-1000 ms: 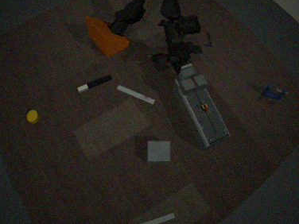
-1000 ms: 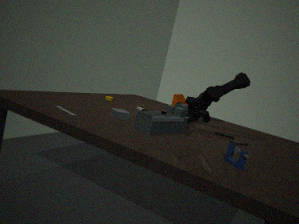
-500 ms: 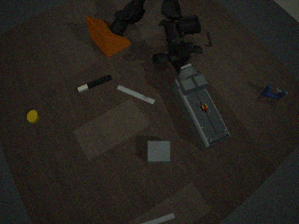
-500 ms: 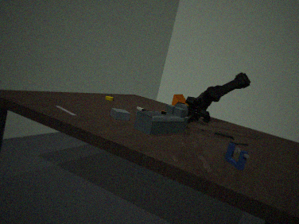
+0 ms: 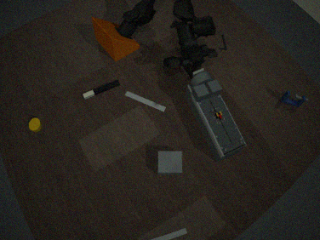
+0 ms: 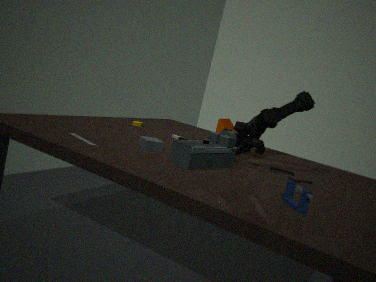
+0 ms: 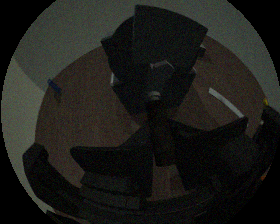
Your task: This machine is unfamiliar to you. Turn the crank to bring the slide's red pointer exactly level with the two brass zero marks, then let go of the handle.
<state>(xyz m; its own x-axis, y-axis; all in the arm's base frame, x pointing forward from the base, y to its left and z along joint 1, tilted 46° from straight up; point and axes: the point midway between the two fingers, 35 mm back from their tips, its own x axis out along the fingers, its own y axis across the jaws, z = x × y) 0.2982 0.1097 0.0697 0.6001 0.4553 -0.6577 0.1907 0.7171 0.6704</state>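
Now: gripper tip 170 mm short of the red pointer, 50 mm below it and 40 mm to the left of it. From my gripper tip the other things lie so: grey block (230 mm to the right, 200 mm ahead, 10 mm below); then yellow disc (580 mm to the right, 150 mm behind, 20 mm below); then black-and-white marker (310 mm to the right, 150 mm behind, 30 mm below).
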